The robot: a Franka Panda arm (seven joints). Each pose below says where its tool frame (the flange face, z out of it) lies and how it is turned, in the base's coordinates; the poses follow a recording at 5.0 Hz.
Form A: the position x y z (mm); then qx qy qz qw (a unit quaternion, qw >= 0).
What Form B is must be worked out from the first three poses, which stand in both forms.
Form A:
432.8, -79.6, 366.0, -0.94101, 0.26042, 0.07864, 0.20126
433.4, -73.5, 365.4, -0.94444, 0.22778, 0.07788, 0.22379
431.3, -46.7, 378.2, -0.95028, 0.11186, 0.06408, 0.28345
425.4, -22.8, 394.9, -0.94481, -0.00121, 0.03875, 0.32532
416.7, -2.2, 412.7, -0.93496, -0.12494, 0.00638, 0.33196
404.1, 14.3, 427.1, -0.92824, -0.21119, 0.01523, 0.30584
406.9, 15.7, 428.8, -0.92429, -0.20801, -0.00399, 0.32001
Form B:
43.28, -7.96, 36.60, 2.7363, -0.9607, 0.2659, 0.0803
43.34, -7.35, 36.54, 2.6902, -0.9690, 0.2337, 0.0799
43.13, -4.67, 37.82, 2.5668, -0.9909, 0.1166, 0.0668
42.54, -2.28, 39.49, 2.4789, -0.9992, -0.0013, 0.0410
41.67, -0.22, 41.27, 2.4648, -0.9912, -0.1325, 0.0068
40.41, 1.43, 42.71, 2.5200, -0.9750, -0.2218, 0.0160
40.69, 1.57, 42.88, 2.4901, -0.9756, -0.2196, -0.0042

